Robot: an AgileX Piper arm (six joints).
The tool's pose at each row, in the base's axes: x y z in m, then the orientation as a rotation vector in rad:
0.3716, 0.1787, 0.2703, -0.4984, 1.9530, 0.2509
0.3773, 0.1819, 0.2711, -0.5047, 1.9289, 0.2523
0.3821, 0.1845, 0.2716, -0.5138, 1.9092, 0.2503
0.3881, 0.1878, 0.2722, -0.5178, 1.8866, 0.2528
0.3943, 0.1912, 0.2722, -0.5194, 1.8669, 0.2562
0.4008, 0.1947, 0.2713, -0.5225, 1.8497, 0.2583
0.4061, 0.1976, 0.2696, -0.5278, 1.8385, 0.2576
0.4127, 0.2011, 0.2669, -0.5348, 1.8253, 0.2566
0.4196, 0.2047, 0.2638, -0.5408, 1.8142, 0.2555
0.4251, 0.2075, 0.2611, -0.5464, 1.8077, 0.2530
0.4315, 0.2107, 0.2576, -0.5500, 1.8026, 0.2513
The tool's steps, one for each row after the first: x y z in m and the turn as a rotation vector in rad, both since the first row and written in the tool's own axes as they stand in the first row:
-0.0035, 0.0002, 0.0056, -0.0029, -0.0218, -0.0094
-0.0063, 0.0004, 0.0103, -0.0051, -0.0384, -0.0212
-0.0097, 0.0006, 0.0163, -0.0079, -0.0594, -0.0283
-0.0127, 0.0008, 0.0227, -0.0104, -0.0782, -0.0326
-0.0150, 0.0010, 0.0297, -0.0128, -0.0942, -0.0380
-0.0160, 0.0013, 0.0359, -0.0145, -0.1036, -0.0447
-0.0168, 0.0016, 0.0438, -0.0167, -0.1144, -0.0532
-0.0172, 0.0018, 0.0522, -0.0185, -0.1235, -0.0605
-0.0174, 0.0020, 0.0589, -0.0192, -0.1280, -0.0671
-0.0173, 0.0021, 0.0669, -0.0196, -0.1318, -0.0716

